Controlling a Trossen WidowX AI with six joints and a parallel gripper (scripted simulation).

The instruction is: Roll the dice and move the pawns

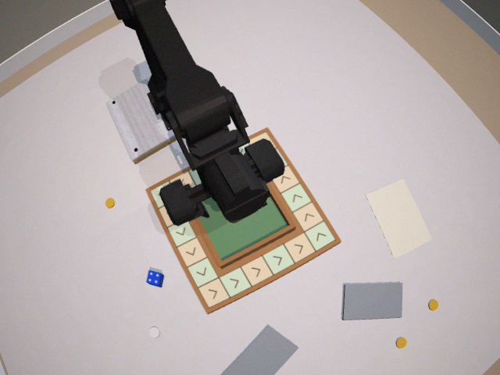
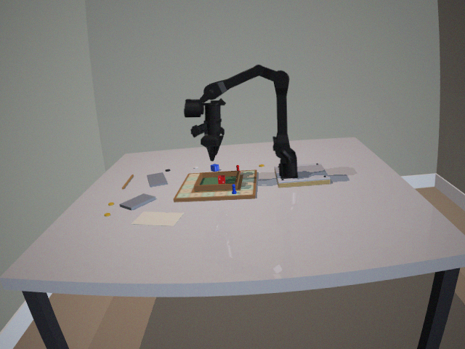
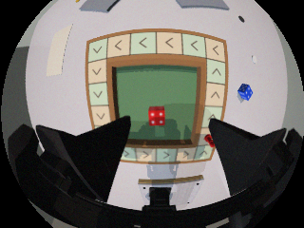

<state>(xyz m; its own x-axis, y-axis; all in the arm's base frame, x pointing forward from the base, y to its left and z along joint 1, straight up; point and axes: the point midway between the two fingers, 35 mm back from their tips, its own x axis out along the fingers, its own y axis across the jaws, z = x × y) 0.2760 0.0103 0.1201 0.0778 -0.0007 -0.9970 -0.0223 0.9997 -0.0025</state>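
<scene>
Now: gripper tip 70 mm past the red pawn, 100 mm to the left of it and 80 mm above it. Round my gripper tip: green tray (10 mm behind, 20 mm to the left, 100 mm below); white disc (130 mm ahead, 240 mm to the right, 110 mm below); blue pawn (80 mm behind, 130 mm to the left, 80 mm below).
</scene>
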